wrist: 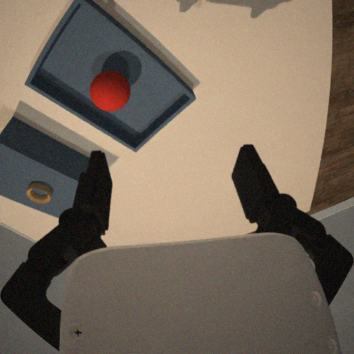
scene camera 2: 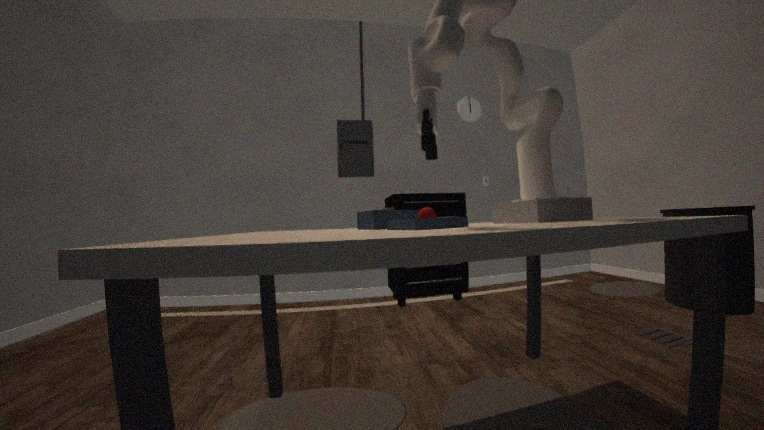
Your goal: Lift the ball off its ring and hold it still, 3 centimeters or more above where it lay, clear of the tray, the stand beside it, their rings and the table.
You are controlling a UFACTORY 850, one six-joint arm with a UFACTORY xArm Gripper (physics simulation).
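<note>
A red ball [scene camera 2: 426, 213] [wrist: 110, 91] rests inside the blue tray [scene camera 2: 441, 222] [wrist: 165, 123]; the ring under it is hidden. The blue stand [scene camera 2: 371, 219] [wrist: 20, 167] is beside the tray, with a tan ring [wrist: 32, 198] on it in the wrist view. My gripper [scene camera 2: 429, 155] [wrist: 173, 162] is open and empty, pointing down. In the scene view it hangs high above the tray and ball. In the wrist view the ball lies up and left of the space between the fingertips, and the left finger covers part of the stand.
The tray and stand are on the pale table [scene camera 2: 213, 240] [wrist: 240, 65]. The table's edge runs down the right of the wrist view, with wooden floor beyond. The arm's base block [scene camera 2: 566, 209] is at the right in the scene view. A black cabinet [scene camera 2: 427, 280] is behind the table.
</note>
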